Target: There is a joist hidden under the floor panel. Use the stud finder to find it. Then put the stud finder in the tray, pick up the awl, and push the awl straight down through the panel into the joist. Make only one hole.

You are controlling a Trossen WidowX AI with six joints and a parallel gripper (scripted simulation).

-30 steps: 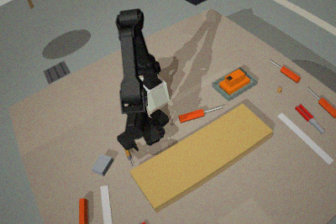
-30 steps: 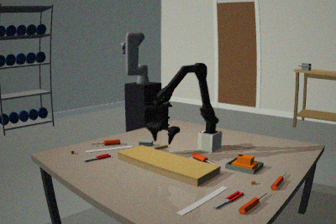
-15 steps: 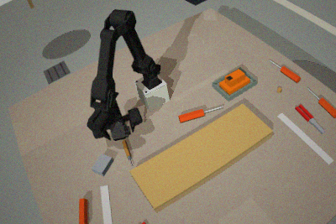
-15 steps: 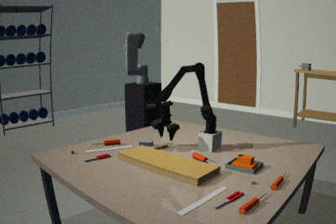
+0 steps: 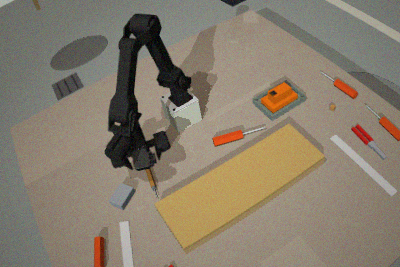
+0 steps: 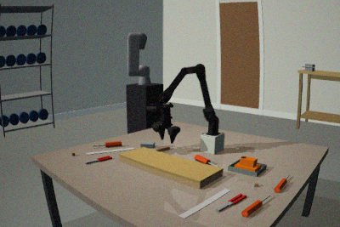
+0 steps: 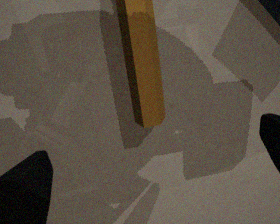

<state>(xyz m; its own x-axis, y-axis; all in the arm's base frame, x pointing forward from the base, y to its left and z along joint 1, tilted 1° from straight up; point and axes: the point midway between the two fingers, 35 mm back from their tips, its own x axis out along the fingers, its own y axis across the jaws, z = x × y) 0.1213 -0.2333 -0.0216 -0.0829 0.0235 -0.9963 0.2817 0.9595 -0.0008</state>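
Now: the awl 60 mm ahead of my gripper tip, 40 mm below it and 20 mm to the right of it. Also, from my gripper tip: orange stud finder: 520 mm to the left, 60 mm ahead; then grey-green tray: 540 mm to the left, 60 mm ahead, 40 mm below; then grey block: 120 mm to the right, 40 mm below, 30 mm ahead.
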